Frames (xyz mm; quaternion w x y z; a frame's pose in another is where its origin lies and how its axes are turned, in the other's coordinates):
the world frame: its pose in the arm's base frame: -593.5 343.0 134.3 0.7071 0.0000 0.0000 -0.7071
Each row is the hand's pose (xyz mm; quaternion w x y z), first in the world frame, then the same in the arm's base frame.
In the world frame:
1: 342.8 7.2 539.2 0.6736 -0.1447 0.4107 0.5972
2: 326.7 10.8 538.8 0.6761 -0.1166 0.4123 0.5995
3: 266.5 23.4 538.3 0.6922 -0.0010 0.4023 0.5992
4: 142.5 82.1 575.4 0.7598 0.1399 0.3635 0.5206
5: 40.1 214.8 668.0 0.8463 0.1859 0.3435 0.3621
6: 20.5 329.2 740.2 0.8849 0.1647 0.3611 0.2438
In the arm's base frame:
1: -586.3 0.2 673.5 0.8986 0.1881 0.3927 -0.0540
2: -582.7 16.3 673.1 0.9019 0.2091 0.3740 -0.0542
3: -570.1 76.5 672.6 0.9131 0.2838 0.2852 -0.0658
4: -511.4 200.5 709.7 0.9054 0.3560 0.1581 -0.1691
5: -378.7 302.9 802.3 0.8545 0.3744 0.1114 -0.3424
6: -264.3 322.5 874.5 0.7981 0.3718 0.1389 -0.4533

